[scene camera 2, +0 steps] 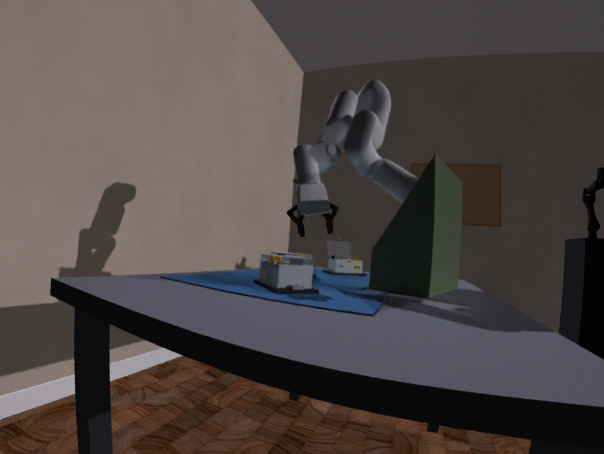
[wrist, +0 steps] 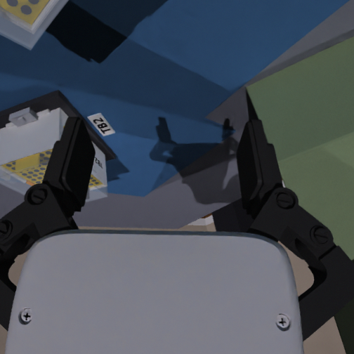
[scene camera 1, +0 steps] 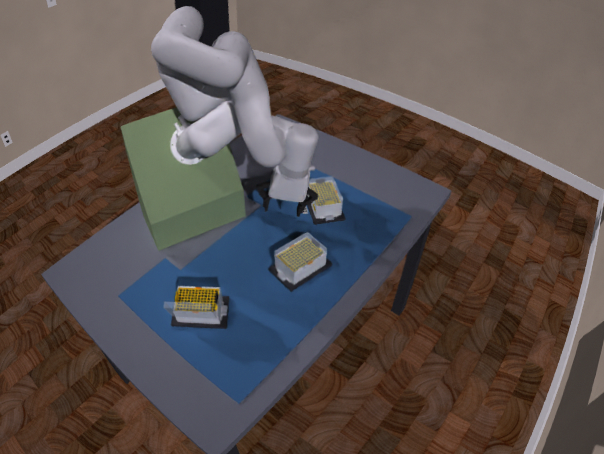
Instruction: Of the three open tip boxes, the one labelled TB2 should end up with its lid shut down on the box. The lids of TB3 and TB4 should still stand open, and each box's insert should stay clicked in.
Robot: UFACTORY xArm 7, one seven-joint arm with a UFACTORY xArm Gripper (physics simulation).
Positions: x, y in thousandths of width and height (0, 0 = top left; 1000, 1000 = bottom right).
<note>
I see my gripper (scene camera 2: 524, 519), a clear lid (scene camera 1: 544, 426), a clear lid (scene camera 1: 292, 682) and a blue mat (wrist: 436, 222).
My gripper shows as well in the wrist view (wrist: 465, 380) and in scene camera 1 (scene camera 1: 468, 464).
</note>
